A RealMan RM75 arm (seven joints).
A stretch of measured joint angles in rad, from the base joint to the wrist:
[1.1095 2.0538 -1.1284 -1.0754 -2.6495 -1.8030 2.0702]
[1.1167 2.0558 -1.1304 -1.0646 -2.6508 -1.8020 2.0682]
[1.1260 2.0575 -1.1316 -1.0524 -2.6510 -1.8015 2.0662]
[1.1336 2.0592 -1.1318 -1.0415 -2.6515 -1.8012 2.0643]
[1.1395 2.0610 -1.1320 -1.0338 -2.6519 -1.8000 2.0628]
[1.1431 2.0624 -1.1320 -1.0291 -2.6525 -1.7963 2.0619]
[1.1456 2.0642 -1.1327 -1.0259 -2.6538 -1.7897 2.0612]
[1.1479 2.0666 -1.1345 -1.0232 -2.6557 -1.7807 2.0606]
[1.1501 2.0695 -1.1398 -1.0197 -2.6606 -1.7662 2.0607]
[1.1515 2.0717 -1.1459 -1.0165 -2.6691 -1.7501 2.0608]
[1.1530 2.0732 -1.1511 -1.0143 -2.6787 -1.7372 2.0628]
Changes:
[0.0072 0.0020 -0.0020 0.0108 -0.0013 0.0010 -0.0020]
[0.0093 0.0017 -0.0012 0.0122 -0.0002 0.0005 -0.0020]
[0.0076 0.0017 -0.0002 0.0109 -0.0005 0.0003 -0.0019]
[0.0059 0.0018 -0.0002 0.0077 -0.0004 0.0012 -0.0015]
[0.0036 0.0014 0.0000 0.0047 -0.0006 0.0037 -0.0009]
[0.0025 0.0018 -0.0007 0.0032 -0.0013 0.0066 -0.0007]
[0.0023 0.0024 -0.0018 0.0027 -0.0019 0.0090 -0.0006]
[0.0022 0.0029 -0.0053 0.0035 -0.0049 0.0145 0.0001]
[0.0014 0.0022 -0.0061 0.0032 -0.0085 0.0161 0.0001]
[0.0015 0.0015 -0.0052 0.0022 -0.0096 0.0129 0.0020]

